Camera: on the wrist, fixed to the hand. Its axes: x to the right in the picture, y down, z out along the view.
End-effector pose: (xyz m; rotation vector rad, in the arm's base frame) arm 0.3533 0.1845 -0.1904 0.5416 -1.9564 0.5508
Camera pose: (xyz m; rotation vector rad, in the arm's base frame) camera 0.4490 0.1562 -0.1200 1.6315 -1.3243 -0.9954
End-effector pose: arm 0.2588 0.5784 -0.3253 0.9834 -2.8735 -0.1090
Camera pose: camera 0.2999 0.4881 -0.2540 -2.5348 1.2368 0.9212
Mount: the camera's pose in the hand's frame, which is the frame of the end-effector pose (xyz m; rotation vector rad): 0.0284 -0.0889 -0.0788 -0.4623 -0.3894 -1.5493
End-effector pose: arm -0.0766 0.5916 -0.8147 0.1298 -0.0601 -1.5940
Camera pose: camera -0.1560 0.5691 -0.9048 0.6502 -0.1499 3.0385
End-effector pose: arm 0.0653 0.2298 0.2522 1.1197 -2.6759 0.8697
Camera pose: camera 0.0968 0.2053 0.3676 2.5561 -1.1692 -0.2599
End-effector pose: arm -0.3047 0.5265 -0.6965 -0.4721 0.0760 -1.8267
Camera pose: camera -0.4198 0.5129 -0.7351 1.1723 0.1637 2.5144
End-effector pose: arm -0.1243 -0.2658 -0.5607 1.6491 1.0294 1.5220
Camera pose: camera -0.2122 -0.2021 -0.6167 0.3976 1.1126 0.2909
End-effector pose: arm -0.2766 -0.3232 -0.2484 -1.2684 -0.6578 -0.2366
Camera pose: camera -0.2738 -0.4185 -0.1720 -0.9658 -1.9230 -1.4906
